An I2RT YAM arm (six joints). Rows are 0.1 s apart.
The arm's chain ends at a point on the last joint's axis. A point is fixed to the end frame.
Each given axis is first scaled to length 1.
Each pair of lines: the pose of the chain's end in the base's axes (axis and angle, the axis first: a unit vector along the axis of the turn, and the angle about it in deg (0 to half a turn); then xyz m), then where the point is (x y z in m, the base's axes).
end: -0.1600 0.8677 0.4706 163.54 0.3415 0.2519 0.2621
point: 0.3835 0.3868 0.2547
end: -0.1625 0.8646 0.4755 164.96 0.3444 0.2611 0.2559
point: 0.3838 0.3968 0.2486
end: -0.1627 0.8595 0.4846 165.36 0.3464 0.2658 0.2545
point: 0.3847 0.4019 0.2495
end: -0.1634 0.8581 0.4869 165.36 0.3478 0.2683 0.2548
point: 0.3858 0.4045 0.2505
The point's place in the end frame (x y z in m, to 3 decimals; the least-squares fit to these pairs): -0.054 0.047 0.122
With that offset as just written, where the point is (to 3 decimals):
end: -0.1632 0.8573 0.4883 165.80 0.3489 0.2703 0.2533
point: 0.386 0.407 0.249
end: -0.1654 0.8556 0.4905 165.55 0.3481 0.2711 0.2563
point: 0.385 0.408 0.253
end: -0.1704 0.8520 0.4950 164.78 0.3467 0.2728 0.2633
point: 0.383 0.409 0.262
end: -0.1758 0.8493 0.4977 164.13 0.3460 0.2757 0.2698
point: 0.382 0.413 0.270
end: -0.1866 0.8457 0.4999 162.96 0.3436 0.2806 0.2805
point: 0.378 0.418 0.283
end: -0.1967 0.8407 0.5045 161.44 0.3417 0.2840 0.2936
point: 0.375 0.421 0.299
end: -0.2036 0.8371 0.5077 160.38 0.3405 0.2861 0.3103
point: 0.373 0.423 0.318
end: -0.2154 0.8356 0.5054 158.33 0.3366 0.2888 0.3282
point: 0.369 0.426 0.337
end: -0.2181 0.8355 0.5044 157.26 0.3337 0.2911 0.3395
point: 0.367 0.428 0.350
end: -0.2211 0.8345 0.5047 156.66 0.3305 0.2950 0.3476
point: 0.363 0.432 0.358
